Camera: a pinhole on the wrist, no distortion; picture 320 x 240 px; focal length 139.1 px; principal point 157.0 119.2 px. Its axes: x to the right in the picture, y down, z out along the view. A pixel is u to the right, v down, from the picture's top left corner.
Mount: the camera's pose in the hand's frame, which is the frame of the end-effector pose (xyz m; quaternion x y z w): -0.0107 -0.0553 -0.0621 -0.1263 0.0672 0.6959 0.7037
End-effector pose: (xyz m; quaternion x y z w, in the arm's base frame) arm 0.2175 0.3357 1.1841 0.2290 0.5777 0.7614 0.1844
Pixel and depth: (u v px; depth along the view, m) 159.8 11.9 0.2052
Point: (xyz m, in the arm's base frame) 0.1921 0.5225 1.2395
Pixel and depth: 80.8 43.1 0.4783
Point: 0.3256 0.8840 1.1521
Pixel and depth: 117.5 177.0 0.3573
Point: 0.5415 0.4820 1.1715
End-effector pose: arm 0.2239 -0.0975 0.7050 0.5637 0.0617 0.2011 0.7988
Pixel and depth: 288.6 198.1 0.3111
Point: 0.0044 -0.2133 1.0183
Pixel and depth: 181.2 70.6 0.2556
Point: 0.3210 -0.2148 0.8289
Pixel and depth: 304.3 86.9 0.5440
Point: 0.2398 -0.1567 1.4265
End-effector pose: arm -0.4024 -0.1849 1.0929 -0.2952 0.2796 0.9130 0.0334
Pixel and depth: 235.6 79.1 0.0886
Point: -0.4194 -0.1940 1.1041
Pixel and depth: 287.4 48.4 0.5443
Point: -0.9055 -0.5171 1.4808
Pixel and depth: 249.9 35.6 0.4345
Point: -0.8166 -0.3376 1.3373
